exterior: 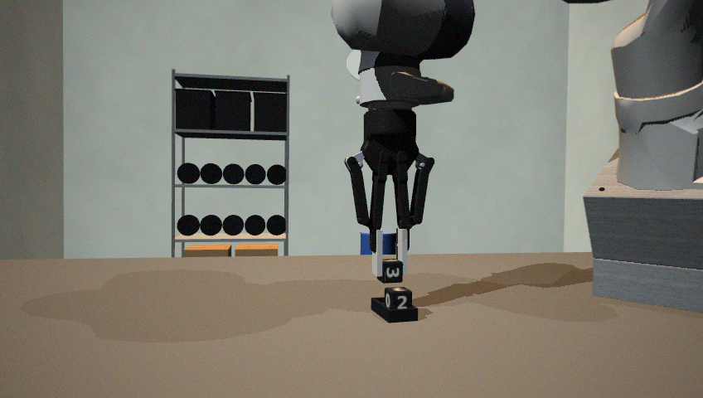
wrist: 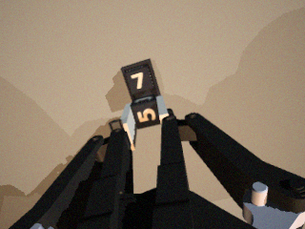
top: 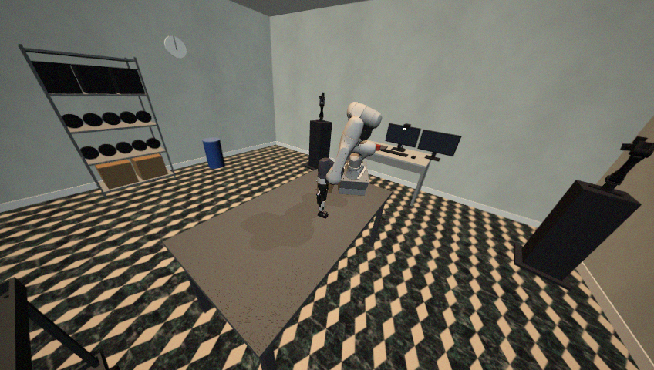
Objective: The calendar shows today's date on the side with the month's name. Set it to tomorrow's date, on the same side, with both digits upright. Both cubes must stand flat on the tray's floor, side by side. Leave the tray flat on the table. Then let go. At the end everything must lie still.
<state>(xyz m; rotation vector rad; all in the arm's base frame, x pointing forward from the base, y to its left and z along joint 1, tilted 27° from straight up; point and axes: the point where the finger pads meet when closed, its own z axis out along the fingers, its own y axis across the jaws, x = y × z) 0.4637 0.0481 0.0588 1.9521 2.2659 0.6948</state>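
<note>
The black tray is 10 mm behind my hand, 20 mm to the left of it and 80 mm below it.
</note>
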